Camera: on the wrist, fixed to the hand. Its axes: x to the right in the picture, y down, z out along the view.
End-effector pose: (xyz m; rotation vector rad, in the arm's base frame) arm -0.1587 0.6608 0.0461 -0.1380 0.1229 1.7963
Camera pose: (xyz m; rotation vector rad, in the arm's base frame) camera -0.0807 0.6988 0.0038 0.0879 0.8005 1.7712
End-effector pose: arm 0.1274 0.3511 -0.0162 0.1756 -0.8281 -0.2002
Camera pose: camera 0.1634 0.2656 -0.0428 0.6814 -0.6593 0.1540
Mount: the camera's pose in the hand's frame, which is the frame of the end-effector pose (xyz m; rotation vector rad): 0.0257 -0.0850 -0.0379 0.5737 0.2159 0.0990
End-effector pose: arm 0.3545 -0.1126 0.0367 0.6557 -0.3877 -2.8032
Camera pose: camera 0.3354 -0.0479 -0.0324 1.0055 -1.1611 -2.4849
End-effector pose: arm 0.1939 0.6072 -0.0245 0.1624 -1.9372 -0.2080
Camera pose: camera 0.2210 0.5163 -0.0065 0.4460 -1.7381 0.4222
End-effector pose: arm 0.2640 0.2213 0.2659 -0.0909 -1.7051 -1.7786
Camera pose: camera 0.2164 0.1703 0.1992 0.2522 -1.9390 -1.1273
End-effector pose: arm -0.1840 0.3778 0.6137 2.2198 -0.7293 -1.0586
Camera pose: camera -0.1201 0.4287 0.5623 2.6814 -1.1378 -0.5901
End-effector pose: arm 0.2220 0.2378 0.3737 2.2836 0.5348 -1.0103
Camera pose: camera 0.2106 0.3294 0.3455 2.9161 0.2250 -0.9613
